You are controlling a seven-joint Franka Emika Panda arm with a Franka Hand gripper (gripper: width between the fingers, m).
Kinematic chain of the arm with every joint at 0, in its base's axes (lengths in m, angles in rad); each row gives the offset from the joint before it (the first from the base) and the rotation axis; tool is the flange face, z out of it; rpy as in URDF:
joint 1: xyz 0 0 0.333 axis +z
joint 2: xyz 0 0 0 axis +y
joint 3: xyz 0 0 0.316 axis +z
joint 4: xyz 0.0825 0 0 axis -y
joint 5: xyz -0.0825 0 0.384 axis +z
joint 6: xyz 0 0 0 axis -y
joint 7: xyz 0.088 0 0 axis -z
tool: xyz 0 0 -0.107 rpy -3.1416 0 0
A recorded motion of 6 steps. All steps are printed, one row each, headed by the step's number.
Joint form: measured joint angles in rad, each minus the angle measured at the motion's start. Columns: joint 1, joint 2, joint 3, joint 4, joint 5, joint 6, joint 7.
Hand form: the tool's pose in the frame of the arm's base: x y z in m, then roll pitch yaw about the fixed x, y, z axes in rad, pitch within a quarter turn. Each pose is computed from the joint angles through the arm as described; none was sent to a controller.
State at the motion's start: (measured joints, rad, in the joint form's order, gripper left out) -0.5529 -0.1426 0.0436 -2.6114 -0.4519 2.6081 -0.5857
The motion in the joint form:
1: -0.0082 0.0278 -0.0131 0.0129 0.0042 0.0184 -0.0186
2: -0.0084 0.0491 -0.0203 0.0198 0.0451 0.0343 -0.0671
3: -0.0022 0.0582 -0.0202 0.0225 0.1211 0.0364 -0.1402
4: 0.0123 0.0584 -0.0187 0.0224 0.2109 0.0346 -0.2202
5: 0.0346 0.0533 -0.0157 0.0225 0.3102 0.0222 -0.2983
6: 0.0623 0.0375 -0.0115 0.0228 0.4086 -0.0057 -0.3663
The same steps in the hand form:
1: 0.3901 -0.2171 0.3081 2.8666 0.0794 0.4386
2: 0.3915 -0.2217 0.3031 2.8874 0.0660 0.4509
3: 0.3932 -0.2215 0.3007 2.9202 0.0468 0.4695
4: 0.3959 -0.2174 0.3008 2.9528 0.0194 0.4924
5: 0.3994 -0.2095 0.3022 2.9893 -0.0118 0.5137
6: 0.4030 -0.1981 0.3067 3.0278 -0.0441 0.5319

